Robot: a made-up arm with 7 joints.
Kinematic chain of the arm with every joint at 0, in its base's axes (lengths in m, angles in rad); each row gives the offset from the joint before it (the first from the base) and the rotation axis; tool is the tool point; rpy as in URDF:
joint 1: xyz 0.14 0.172 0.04 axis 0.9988 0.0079 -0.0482
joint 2: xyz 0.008 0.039 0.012 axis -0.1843 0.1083 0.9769
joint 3: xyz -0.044 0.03 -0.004 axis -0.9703 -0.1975 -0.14
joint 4: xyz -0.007 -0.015 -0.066 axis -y
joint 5: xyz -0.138 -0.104 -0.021 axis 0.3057 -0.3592 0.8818
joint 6: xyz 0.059 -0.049 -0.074 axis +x
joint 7: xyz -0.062 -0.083 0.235 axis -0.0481 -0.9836 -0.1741
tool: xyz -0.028 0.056 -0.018 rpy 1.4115 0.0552 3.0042
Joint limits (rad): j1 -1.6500..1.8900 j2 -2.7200..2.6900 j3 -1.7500..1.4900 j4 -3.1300..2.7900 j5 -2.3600..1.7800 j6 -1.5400..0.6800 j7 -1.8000..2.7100
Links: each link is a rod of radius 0.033 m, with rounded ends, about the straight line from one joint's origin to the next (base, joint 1, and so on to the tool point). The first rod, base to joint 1, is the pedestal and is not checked.
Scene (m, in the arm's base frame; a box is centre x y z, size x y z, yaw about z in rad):
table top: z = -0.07
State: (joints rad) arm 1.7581 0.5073 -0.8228 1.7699 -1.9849 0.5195 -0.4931
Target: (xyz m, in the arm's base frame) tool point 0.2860 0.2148 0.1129
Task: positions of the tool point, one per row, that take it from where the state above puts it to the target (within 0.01 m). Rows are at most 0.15 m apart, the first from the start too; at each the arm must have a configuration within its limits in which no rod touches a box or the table.
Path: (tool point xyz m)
1: -0.0709 0.3665 0.2016
2: 0.0060 0.3375 0.2417
3: 0.0716 0.2914 0.2475
4: 0.0466 0.2917 0.1427
5: 0.0850 0.2742 0.0563
6: 0.1604 0.2459 0.0213
7: 0.2367 0.2212 0.0458
8: 0.2860 0.2148 0.1129

